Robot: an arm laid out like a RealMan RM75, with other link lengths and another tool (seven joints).
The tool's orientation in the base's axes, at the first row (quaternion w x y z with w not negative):
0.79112, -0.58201, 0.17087, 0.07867
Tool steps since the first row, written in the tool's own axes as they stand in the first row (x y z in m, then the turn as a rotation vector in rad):
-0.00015, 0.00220, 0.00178, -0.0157, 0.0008, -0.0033
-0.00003, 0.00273, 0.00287, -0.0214, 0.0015, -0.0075
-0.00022, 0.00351, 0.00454, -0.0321, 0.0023, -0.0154
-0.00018, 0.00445, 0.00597, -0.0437, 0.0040, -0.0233
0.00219, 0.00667, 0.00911, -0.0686, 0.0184, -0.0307
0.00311, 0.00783, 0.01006, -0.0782, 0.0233, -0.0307
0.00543, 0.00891, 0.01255, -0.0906, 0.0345, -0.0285
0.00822, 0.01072, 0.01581, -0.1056, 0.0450, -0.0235
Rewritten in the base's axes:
-0.00053, 0.00238, -0.00144, -0.0154, -0.0017, 0.0041
-0.00040, 0.00357, -0.00167, -0.0217, -0.0051, 0.0044
-0.00053, 0.00541, -0.00186, -0.0333, -0.0115, 0.0055
-0.00054, 0.00705, -0.00234, -0.0461, -0.0176, 0.0061
0.00151, 0.01054, -0.00435, -0.0752, -0.0183, 0.0003
0.00216, 0.01173, -0.00547, -0.0857, -0.0161, -0.0006
0.00441, 0.01425, -0.00662, -0.1004, -0.0096, -0.0056
0.00700, 0.01770, -0.00838, -0.1169, -0.0005, -0.0082

